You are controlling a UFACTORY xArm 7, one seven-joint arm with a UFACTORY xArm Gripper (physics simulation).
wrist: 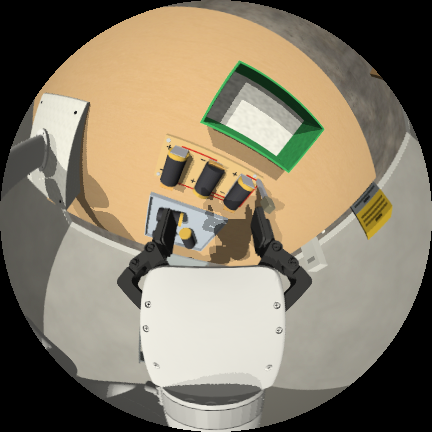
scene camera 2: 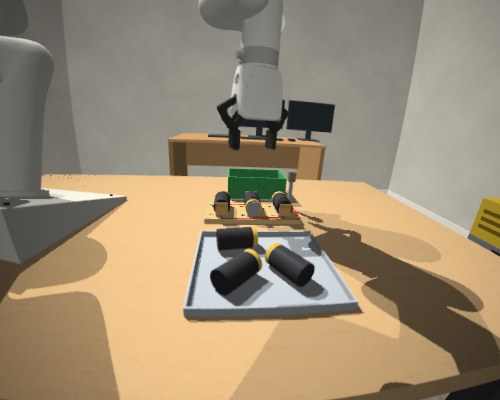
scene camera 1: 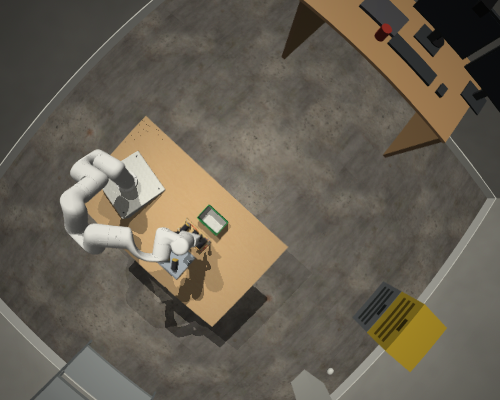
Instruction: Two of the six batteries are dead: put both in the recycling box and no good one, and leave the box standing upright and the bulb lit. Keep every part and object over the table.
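Where they show: gripper, between the fingertips: (wrist: 212, 215) (scene camera 2: 253, 148) (scene camera 1: 192, 234); arm's base, origin of its link: (scene camera 2: 14, 193) (scene camera 1: 126, 181).
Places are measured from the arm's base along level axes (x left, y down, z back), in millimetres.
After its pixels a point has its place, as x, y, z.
Note:
My gripper (scene camera 2: 252, 143) @[23, -89, -502] (wrist: 212, 215) @[23, -89, -502] is open and empty, high above the table. Three black batteries with yellow ends lie in the grey tray (scene camera 2: 270, 307) @[-283, 39, -472]: one at the back (scene camera 2: 236, 238) @[-158, 22, -449], one front left (scene camera 2: 236, 272) @[-245, 18, -439], one front right (scene camera 2: 290, 264) @[-235, 19, -509]. In the wrist view my left finger partly hides the tray. Three more sit in the wooden board's holders: left (scene camera 2: 222, 201) @[-33, 9, -435] (wrist: 173, 170) @[2, 6, -441], middle (scene camera 2: 251, 197) @[-20, 5, -496] (wrist: 209, 181) @[2, 5, -503], right (scene camera 2: 281, 201) @[-41, 7, -555] (wrist: 238, 194) @[-5, 6, -560]. The green box (scene camera 2: 257, 186) @[85, 14, -531] (wrist: 300, 150) @[121, 0, -606] stands upright behind the board. A grey post-like part (scene camera 2: 292, 178) @[14, -27, -595] (wrist: 265, 195) @[29, -20, -589] stands at the board's right end; I cannot tell whether the bulb is lit.
The arm's pale base plate (scene camera 1: 147, 180) @[77, 27, -88] (wrist: 70, 115) @[75, 31, -154] is on the table's left part. The arm's forearm reaches over the tray's edge in the first scene view. A desk (scene camera 1: 345, 35) with monitors stands in the background, away from this table. A yellow bin-like object (scene camera 1: 415, 335) is beyond the table.

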